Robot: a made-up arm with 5 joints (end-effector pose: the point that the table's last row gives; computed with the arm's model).
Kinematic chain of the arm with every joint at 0, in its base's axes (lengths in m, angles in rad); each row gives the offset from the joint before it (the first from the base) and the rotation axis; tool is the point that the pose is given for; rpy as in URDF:
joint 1: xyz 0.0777 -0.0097 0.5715 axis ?
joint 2: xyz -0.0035 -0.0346 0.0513 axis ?
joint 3: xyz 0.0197 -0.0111 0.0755 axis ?
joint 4: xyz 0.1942 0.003 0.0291 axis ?
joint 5: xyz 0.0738 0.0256 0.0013 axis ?
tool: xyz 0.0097 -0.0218 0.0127 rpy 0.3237 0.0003 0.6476
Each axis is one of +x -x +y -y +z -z.
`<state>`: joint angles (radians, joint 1 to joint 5).
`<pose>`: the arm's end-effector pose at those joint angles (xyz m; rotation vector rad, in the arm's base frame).
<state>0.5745 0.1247 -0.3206 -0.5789 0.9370</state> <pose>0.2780 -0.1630 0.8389 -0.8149 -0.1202 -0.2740</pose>
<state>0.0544 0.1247 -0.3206 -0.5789 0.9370</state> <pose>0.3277 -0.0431 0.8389 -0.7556 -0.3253 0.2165</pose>
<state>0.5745 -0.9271 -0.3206 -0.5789 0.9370</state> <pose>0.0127 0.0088 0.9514 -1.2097 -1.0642 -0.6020</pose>
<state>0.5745 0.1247 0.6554 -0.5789 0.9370</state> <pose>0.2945 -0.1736 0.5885 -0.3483 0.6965 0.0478</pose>
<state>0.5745 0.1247 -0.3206 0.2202 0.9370</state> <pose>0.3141 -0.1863 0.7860 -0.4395 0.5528 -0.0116</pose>
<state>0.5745 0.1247 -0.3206 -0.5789 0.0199</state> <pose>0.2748 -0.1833 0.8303 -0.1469 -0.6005 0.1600</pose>
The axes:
joint 1: -z
joint 2: +y
joint 3: +y
joint 4: +y
joint 5: -x

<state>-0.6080 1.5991 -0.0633 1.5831 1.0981</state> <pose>0.1067 -0.0087 0.3795 0.0994 -2.4215 -0.7578</pose>
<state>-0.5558 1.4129 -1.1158 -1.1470 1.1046</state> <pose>0.3438 0.1373 0.6664 -0.7727 -0.5986 0.6577</pose>
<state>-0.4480 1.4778 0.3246 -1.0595 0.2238</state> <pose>0.2114 0.0151 0.3717 0.1240 0.9713 0.9772</pose>
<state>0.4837 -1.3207 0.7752 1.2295 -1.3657</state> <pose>0.1795 -0.1015 0.7199 1.7229 -0.2788 -0.3045</pose>
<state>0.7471 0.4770 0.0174 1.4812 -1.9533</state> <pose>0.1948 -0.1464 0.5469 1.9529 -0.1405 -2.0154</pose>
